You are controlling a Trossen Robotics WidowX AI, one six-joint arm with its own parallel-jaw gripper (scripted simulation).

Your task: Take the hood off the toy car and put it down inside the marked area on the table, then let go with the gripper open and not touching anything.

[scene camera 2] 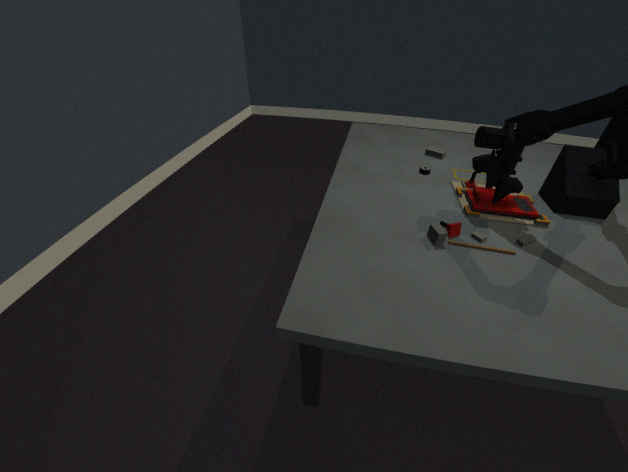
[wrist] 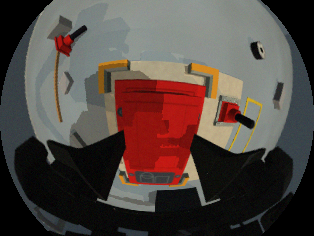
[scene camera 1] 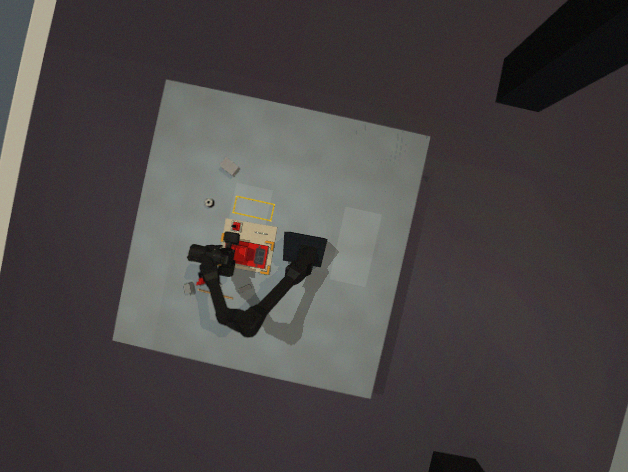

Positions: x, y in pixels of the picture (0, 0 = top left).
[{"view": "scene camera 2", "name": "my gripper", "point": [490, 197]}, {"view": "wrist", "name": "my gripper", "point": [158, 134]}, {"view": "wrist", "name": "red hood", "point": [159, 127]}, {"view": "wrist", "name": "red toy car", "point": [120, 86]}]
